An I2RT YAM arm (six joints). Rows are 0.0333 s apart.
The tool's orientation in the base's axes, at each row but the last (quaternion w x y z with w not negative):
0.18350, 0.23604, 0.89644, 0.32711
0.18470, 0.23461, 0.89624, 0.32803
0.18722, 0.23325, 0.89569, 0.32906
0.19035, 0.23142, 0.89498, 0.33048
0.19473, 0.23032, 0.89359, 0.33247
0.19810, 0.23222, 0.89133, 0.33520
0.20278, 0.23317, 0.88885, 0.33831
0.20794, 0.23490, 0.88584, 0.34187
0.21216, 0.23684, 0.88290, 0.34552
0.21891, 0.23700, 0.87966, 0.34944
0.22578, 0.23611, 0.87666, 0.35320
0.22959, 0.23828, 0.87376, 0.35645
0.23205, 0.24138, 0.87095, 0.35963
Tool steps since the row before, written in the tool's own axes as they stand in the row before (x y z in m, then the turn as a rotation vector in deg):
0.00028, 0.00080, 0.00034, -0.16, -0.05, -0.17
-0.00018, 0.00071, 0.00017, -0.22, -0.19, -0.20
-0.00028, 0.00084, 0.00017, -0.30, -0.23, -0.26
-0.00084, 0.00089, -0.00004, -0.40, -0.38, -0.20
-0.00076, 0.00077, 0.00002, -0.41, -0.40, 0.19
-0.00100, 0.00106, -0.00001, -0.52, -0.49, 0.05
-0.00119, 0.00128, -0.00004, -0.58, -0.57, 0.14
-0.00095, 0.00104, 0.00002, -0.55, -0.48, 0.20
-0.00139, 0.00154, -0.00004, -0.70, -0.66, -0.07
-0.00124, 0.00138, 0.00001, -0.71, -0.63, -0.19
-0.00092, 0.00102, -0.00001, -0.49, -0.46, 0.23
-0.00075, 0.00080, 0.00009, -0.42, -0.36, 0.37
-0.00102, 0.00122, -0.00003, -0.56, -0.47, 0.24
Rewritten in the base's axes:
0.00018, 0.00086, 0.00025, 0.03, -0.21, 0.12
0.00044, 0.00047, 0.00039, 0.03, -0.35, 0.05
0.00056, 0.00050, 0.00050, 0.05, -0.45, 0.08
0.00093, 0.00013, 0.00079, 0.12, -0.57, -0.04
0.00085, 0.00012, 0.00066, 0.32, -0.40, -0.33
0.00111, 0.00016, 0.00094, 0.31, -0.59, -0.27
0.00130, 0.00017, 0.00116, 0.38, -0.63, -0.38
0.00106, 0.00016, 0.00092, 0.42, -0.52, -0.36
0.00151, 0.00019, 0.00141, 0.34, -0.86, -0.27
0.00135, 0.00019, 0.00126, 0.29, -0.91, -0.17
0.00098, 0.00012, 0.00096, 0.40, -0.46, -0.37
0.00084, 0.00012, 0.00070, 0.45, -0.28, -0.40
0.00108, 0.00015, 0.00116, 0.45, -0.50, -0.37

